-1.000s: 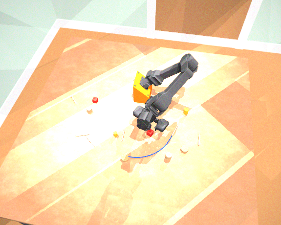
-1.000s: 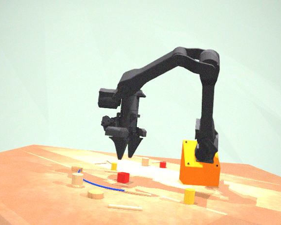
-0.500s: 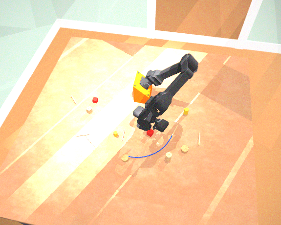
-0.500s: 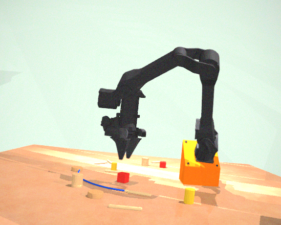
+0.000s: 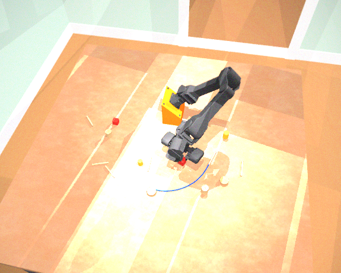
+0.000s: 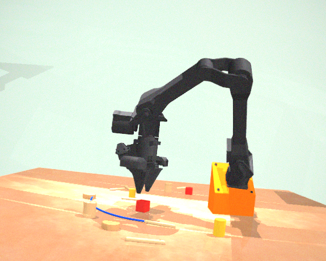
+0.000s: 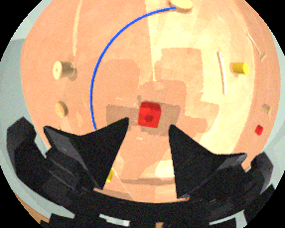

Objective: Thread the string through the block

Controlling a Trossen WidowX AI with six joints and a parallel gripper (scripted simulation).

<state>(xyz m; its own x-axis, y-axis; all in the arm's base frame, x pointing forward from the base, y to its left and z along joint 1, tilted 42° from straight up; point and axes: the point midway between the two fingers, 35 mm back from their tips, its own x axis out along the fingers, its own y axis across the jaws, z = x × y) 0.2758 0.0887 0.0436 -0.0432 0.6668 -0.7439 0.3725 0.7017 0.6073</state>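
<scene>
Now: gripper tip 40 mm above the red cube. The rest, counted from my gripper tip: loose stick: 50 mm behind, 270 mm to the left, 50 mm below; then thin wooden stick: 40 mm behind, 130 mm to the left, 50 mm below; then round wooden button: 170 mm ahead, 90 mm to the right, 40 mm below.
</scene>
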